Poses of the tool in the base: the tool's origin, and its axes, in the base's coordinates. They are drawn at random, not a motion.
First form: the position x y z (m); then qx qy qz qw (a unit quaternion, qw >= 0).
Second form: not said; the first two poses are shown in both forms.
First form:
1: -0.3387 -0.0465 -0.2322 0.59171 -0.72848 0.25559 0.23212
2: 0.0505 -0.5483 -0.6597 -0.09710 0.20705 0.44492 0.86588
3: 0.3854 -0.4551 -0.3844 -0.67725 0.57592 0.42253 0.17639
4: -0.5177 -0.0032 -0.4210 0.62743 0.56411 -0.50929 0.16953
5: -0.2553 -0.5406 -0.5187 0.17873 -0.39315 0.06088 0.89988
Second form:
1: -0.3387 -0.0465 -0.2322 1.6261 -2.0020 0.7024
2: 0.0505 -0.5483 -0.6597 -0.2034 0.4337 0.9319
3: 0.3854 -0.4551 -0.3844 -1.9175 1.6306 1.1963
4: -0.5177 -0.0032 -0.4210 1.7832 1.6032 -1.4474
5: -0.2553 -0.5406 -0.5187 0.3699 -0.8136 0.1260
